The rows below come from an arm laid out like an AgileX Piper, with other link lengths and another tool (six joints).
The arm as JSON. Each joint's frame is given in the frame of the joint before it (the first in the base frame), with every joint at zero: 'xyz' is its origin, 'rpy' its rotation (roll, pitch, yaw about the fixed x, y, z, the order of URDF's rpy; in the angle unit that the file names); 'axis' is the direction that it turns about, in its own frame. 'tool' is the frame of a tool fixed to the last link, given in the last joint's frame.
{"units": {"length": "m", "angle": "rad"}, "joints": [
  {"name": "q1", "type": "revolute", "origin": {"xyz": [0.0, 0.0, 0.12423], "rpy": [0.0, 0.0, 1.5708]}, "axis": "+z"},
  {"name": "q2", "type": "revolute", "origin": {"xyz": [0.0, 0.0, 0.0], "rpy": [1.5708, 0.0, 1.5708]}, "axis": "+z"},
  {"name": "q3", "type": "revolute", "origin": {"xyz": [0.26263, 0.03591, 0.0], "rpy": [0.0, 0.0, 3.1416]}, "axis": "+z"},
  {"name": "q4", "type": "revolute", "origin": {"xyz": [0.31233, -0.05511, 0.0], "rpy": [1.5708, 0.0, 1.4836]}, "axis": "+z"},
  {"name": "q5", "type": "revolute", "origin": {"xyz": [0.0, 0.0, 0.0], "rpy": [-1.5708, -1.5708, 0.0]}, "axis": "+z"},
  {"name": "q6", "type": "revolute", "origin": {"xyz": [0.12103, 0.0, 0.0], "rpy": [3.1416, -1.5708, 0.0]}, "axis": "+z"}
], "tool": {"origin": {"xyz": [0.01, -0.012, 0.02], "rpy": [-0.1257, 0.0, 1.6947]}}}
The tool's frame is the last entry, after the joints.
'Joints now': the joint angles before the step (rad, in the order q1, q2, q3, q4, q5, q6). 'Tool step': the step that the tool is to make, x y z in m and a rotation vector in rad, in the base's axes. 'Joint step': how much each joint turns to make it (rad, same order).
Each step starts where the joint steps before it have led.
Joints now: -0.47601 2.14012 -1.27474 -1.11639 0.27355 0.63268
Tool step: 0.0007 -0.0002 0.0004 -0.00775 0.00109 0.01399
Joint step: -0.00006 -0.00001 0.00009 -0.01629 -0.00550 0.00121
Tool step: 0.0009 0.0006 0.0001 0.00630 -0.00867 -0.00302
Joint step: 0.00012 0.00008 -0.00026 0.00056 -0.00603 0.00877
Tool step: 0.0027 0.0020 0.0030 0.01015 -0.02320 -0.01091
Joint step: 0.00372 -0.00583 0.00026 -0.00631 -0.00738 0.03161
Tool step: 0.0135 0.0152 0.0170 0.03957 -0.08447 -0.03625
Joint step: 0.03384 -0.03447 -0.00012 0.01427 -0.00911 0.08946
